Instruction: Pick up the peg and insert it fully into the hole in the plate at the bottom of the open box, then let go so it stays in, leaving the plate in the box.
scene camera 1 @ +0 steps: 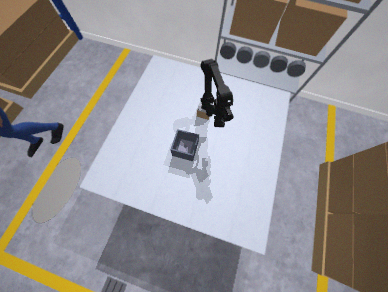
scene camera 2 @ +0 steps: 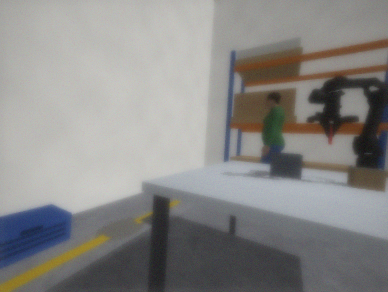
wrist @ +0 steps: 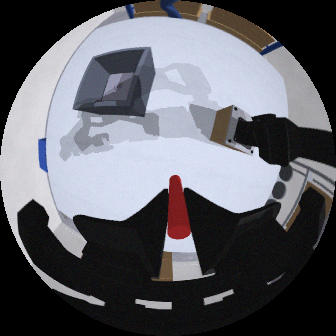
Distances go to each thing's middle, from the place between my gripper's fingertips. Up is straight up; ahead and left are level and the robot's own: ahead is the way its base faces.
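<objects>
Measured from my hand, the dark grey box (scene camera 2: pixel 288 165) is 190 mm ahead, 150 mm to the right and 170 mm below; the red peg (wrist: pixel 178 227) is 10 mm above my hand.
</objects>
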